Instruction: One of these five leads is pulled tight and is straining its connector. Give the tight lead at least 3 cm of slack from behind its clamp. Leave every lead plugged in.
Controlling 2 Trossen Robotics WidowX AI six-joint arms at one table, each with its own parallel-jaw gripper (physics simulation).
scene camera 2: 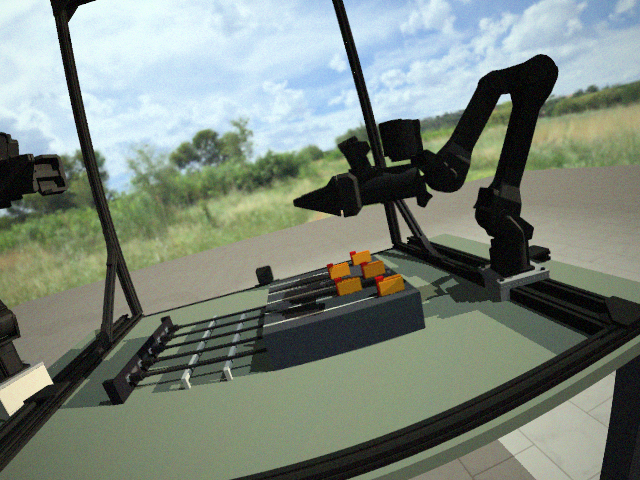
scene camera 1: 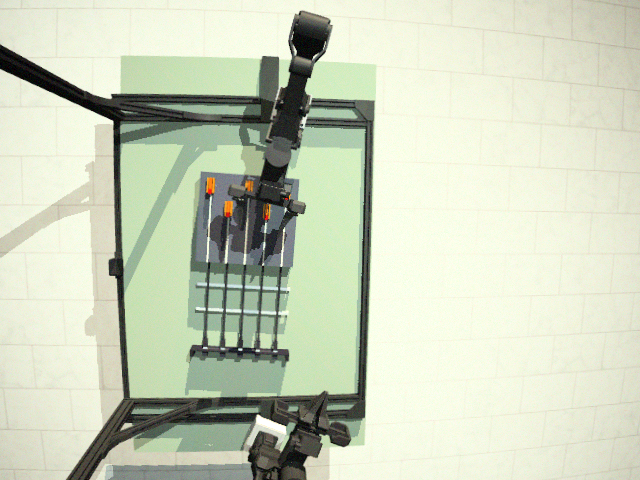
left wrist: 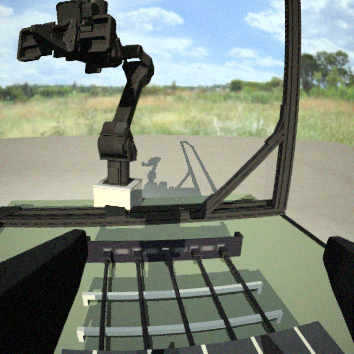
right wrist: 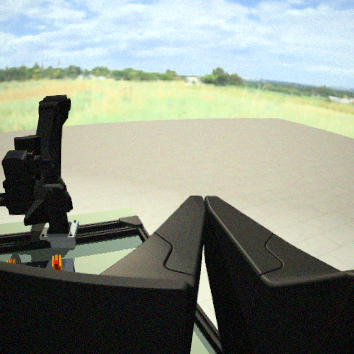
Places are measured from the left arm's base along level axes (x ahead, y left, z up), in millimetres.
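Where they show: left gripper, fingertip midpoint: [scene camera 2: 297, 200] [scene camera 1: 258, 234] [left wrist: 211, 248]; right gripper, fingertip midpoint: [scene camera 2: 31, 157] [scene camera 1: 326, 391] [left wrist: 31, 27] [right wrist: 201, 208]; left arm's base, link origin: [scene camera 2: 511, 268] [right wrist: 59, 227]; right arm's base, link origin: [scene camera 2: 9, 373] [scene camera 1: 264, 442] [left wrist: 118, 181].
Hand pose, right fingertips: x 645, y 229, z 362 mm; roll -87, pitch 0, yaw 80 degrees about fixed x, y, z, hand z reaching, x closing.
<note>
Things, the pixels of their top centre, and the offset from my right fingertips. "*": a spot on its surface instead. Level surfaces: height alone.
- dark connector bar, surface spot: [left wrist: 95, 252] [scene camera 2: 123, 386] [scene camera 1: 282, 351] * 75 mm right, 66 mm ahead, 376 mm down
- black frame, surface spot: [scene camera 2: 361, 454] [scene camera 1: 369, 238] * 93 mm left, 335 mm back, 377 mm down
- green table top, surface height: 397 mm down
- small black box, surface spot: [scene camera 2: 264, 274] [scene camera 1: 119, 266] * 596 mm right, 78 mm back, 362 mm down
Five dark leads [scene camera 1: 206, 302] [left wrist: 142, 312] run side by side from a dark connector bar [scene camera 1: 281, 354] [scene camera 2: 116, 391] [left wrist: 95, 252] to a dark block [scene camera 1: 200, 232] [scene camera 2: 341, 333]. All look nearly straight; which is tight cannot be told. Their ends at the bar appear plugged in. Orange pieces with red ends [scene camera 1: 209, 186] [scene camera 2: 391, 285] [right wrist: 57, 262] stand staggered on the block; one is mostly hidden under the left arm in scene camera 1. My left gripper [scene camera 1: 255, 219] [left wrist: 211, 248] is open and empty, high above the block. My right gripper [scene camera 1: 324, 394] [right wrist: 201, 208] is shut and empty, near the bottom frame rail, away from the leads.
Two pale rails [scene camera 1: 201, 285] [scene camera 2: 187, 381] [left wrist: 90, 299] cross the leads between bar and block. A black frame [scene camera 1: 367, 232] [scene camera 2: 361, 454] surrounds the green table top [scene camera 1: 325, 310], with uprights at its corners. A small black box [scene camera 1: 115, 267] [scene camera 2: 264, 274] sits on the frame's side.
</note>
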